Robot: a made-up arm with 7 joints. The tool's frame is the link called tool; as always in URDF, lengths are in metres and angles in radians. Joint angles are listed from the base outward.
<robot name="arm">
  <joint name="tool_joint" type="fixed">
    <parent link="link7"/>
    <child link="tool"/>
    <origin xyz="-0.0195 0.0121 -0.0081" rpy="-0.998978 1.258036 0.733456"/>
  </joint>
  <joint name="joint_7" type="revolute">
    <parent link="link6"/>
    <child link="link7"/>
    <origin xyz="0.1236 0.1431 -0.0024" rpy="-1.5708 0 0"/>
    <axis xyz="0 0 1"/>
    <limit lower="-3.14" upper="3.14"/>
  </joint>
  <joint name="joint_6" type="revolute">
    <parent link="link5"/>
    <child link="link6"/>
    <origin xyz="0.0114 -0.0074 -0.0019" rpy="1.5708 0 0"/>
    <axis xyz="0 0 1"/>
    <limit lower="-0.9" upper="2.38"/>
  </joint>
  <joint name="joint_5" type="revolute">
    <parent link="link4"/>
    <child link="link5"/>
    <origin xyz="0.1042 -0.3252 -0.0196" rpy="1.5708 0 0"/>
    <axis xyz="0 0 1"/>
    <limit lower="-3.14" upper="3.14"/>
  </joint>
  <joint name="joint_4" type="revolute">
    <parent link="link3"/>
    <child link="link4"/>
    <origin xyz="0.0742 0.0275 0.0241" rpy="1.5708 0 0"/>
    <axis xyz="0 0 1"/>
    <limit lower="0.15" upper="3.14"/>
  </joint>
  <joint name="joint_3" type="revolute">
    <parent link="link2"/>
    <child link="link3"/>
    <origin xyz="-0.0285 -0.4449 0.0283" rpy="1.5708 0 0"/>
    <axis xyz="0 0 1"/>
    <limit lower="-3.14" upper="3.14"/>
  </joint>
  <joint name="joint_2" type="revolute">
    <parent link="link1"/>
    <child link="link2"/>
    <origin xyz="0.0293 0.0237 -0.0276" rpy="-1.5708 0 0"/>
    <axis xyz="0 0 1"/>
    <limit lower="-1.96" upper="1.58"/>
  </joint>
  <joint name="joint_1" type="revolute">
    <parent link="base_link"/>
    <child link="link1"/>
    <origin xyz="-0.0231 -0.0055 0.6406"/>
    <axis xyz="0 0 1"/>
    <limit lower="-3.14" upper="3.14"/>
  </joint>
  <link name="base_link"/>
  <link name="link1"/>
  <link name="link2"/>
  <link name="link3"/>
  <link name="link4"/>
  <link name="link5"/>
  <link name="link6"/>
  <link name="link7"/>
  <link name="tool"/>
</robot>
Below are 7 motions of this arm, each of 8 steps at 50 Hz.
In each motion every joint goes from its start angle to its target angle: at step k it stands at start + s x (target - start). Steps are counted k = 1, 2, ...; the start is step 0. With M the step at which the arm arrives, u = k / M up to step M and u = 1 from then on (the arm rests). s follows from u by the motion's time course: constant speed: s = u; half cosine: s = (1 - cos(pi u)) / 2; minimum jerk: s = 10 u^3 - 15 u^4 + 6 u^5.
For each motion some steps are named. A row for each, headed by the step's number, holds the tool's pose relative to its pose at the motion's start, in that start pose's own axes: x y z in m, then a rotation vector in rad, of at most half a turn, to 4 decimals.
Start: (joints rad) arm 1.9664 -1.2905 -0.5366 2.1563 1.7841 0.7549 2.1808
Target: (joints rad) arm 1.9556 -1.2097 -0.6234 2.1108 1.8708 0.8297 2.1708
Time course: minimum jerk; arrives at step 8
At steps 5, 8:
5: -0.0186 -0.0314 -0.0497 -0.0204 -0.0419 0.0427
8: -0.0242 -0.0428 -0.0685 -0.0279 -0.0575 0.0570

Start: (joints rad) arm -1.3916 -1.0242 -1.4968 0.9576 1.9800 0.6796 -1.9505
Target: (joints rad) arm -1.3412 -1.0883 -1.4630 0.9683 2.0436 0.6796 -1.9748
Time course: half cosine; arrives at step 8
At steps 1, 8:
1: -0.0009 0.0003 0.0001 -0.0021 -0.0032 0.0012
8: -0.0223 0.0077 0.0010 -0.0572 -0.0821 0.0329

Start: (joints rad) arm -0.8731 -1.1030 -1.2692 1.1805 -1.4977 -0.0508 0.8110
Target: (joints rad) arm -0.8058 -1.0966 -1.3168 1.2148 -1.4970 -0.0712 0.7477
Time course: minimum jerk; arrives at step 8
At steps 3, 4, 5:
3: -0.0067 -0.0004 0.0048 0.0123 -0.0019 -0.0062
4: -0.0123 -0.0006 0.0086 0.0224 -0.0035 -0.0113
5: -0.0179 -0.0007 0.0124 0.0328 -0.0050 -0.0164

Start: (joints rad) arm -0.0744 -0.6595 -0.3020 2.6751 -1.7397 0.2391 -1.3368
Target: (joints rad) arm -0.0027 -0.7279 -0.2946 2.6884 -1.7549 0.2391 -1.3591
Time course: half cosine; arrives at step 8
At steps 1, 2, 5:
1: -0.0011 0.0028 -0.0011 -0.0023 -0.0013 -0.0016
2: -0.0041 0.0109 -0.0042 -0.0089 -0.0051 -0.0063
5: -0.0192 0.0508 -0.0219 -0.0413 -0.0255 -0.0297

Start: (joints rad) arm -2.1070 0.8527 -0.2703 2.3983 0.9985 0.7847 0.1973
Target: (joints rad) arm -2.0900 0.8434 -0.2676 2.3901 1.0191 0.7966 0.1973
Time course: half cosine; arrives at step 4
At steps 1, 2, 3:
1: -0.0011 0.0020 -0.0011 -0.0013 -0.0027 -0.0044
2: -0.0039 0.0069 -0.0039 -0.0044 -0.0091 -0.0149
3: -0.0066 0.0117 -0.0066 -0.0076 -0.0155 -0.0255

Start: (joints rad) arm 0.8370 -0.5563 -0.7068 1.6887 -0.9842 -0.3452 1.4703
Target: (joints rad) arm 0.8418 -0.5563 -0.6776 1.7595 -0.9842 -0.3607 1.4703
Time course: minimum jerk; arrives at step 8
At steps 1, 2, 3, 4, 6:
1: 0.0001 -0.0002 -0.0006 0.0006 -0.0012 0.0005
2: 0.0007 -0.0013 -0.0038 0.0036 -0.0080 0.0032
3: 0.0019 -0.0035 -0.0101 0.0095 -0.0214 0.0084
4: 0.0036 -0.0063 -0.0184 0.0172 -0.0389 0.0154
6: 0.0070 -0.0111 -0.0328 0.0306 -0.0697 0.0278

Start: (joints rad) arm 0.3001 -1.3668 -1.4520 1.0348 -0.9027 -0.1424 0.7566
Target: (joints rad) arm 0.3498 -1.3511 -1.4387 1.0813 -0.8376 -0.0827 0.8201
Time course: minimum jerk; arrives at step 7
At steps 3, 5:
3: -0.0089 -0.0043 0.0000 -0.0440 0.0021 -0.0057
5: -0.0209 -0.0096 -0.0003 -0.1024 0.0047 -0.0135

